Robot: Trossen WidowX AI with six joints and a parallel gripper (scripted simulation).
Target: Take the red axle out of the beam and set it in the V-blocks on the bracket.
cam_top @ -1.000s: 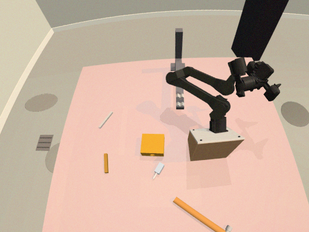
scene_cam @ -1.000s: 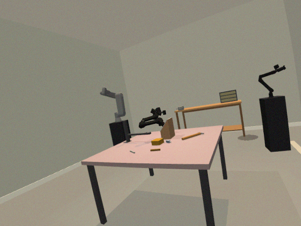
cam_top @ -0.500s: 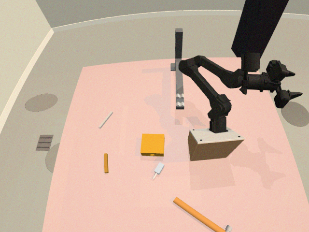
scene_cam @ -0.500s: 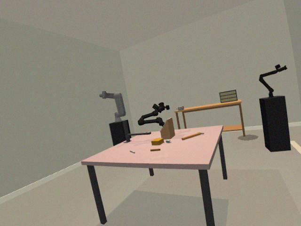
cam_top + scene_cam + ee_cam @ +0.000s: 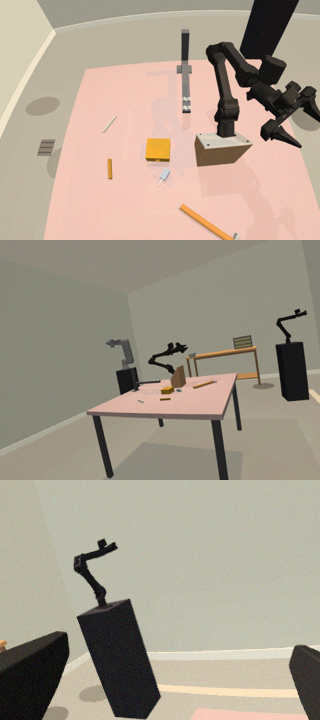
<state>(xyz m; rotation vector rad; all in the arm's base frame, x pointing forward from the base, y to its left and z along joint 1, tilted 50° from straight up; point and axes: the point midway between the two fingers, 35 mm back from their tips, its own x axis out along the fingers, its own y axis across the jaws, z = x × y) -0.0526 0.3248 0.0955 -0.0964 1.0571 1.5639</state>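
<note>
The blue-grey block is 44 cm below my gripper tip, 40 cm ahead of it and 7 cm to the right of it. From my gripper tip the other things lie so: yellow beam (43 cm below, 40 cm ahead, 21 cm to the right); then orange bar (65 cm ahead, 44 cm below, 16 cm to the right).
</note>
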